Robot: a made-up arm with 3 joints.
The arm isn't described. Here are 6 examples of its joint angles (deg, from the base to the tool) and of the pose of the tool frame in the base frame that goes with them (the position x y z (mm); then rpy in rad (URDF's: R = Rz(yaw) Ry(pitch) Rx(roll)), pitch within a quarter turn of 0, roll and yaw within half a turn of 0).
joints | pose
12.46 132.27 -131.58 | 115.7 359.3 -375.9 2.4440 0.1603 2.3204
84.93 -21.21 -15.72 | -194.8 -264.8 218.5 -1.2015 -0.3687 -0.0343
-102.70 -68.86 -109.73 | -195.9 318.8 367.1 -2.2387 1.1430 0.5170
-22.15 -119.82 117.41 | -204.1 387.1 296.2 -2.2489 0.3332 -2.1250
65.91 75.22 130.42 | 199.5 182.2 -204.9 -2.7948 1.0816 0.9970
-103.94 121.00 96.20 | 301.1 -234.4 510.9 2.5843 -0.9826 -2.7603
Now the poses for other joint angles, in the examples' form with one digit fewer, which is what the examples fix.
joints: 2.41 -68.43 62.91
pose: -437 159 98 -1.113 -0.039 -1.194
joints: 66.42 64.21 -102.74
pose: 242 -270 -336 1.009 0.971 0.692
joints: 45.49 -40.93 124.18
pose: -128 179 -29 -2.823 -0.486 -0.546
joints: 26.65 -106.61 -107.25
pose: -214 184 -492 2.014 -0.444 -1.893
